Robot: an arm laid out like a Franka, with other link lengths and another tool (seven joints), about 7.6 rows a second.
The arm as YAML. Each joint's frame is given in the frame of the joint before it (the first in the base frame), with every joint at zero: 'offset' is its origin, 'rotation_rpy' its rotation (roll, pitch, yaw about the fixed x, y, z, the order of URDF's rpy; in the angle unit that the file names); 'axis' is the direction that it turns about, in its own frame. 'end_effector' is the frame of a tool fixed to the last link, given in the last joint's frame.
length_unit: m
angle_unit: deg
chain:
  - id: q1
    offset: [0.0, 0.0, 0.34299]
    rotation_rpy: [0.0, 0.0, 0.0]
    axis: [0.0, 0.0, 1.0]
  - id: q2
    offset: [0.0, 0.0, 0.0]
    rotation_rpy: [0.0, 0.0, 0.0]
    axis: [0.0, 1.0, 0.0]
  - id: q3
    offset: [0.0, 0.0, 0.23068]
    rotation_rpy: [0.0, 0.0, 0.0]
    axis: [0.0, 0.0, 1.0]
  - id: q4
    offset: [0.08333, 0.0, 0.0]
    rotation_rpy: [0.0, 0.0, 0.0]
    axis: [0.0, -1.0, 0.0]
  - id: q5
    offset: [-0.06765, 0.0, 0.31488]
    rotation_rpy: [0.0, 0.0, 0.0]
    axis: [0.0, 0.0, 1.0]
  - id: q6
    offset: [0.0, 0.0, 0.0]
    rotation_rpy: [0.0, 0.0, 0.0]
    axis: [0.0, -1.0, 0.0]
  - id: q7
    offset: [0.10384, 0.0, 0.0]
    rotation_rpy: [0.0, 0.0, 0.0]
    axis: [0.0, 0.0, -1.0]
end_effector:
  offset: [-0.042, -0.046, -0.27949]
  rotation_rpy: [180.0, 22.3, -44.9]
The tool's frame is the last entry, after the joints.
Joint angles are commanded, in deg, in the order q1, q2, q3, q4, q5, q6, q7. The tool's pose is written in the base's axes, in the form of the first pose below.
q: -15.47, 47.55, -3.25, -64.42, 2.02, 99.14, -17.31
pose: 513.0 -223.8 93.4 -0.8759 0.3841 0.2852 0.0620
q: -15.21, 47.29, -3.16, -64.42, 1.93, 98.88, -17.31
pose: 514.1 -220.9 95.8 -0.8771 0.3814 0.2854 0.0611
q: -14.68, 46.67, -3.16, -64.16, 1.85, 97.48, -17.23
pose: 513.2 -215.4 103.1 -0.8773 0.3778 0.2900 0.0590
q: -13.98, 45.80, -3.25, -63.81, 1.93, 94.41, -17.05
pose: 506.1 -206.3 113.1 -0.8739 0.3740 0.3054 0.0564
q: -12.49, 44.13, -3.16, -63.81, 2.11, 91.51, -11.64
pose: 499.8 -184.9 130.0 -0.8576 0.4050 0.3121 0.0556
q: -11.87, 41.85, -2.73, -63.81, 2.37, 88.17, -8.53
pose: 492.7 -169.5 151.9 -0.8469 0.4211 0.3195 0.0577
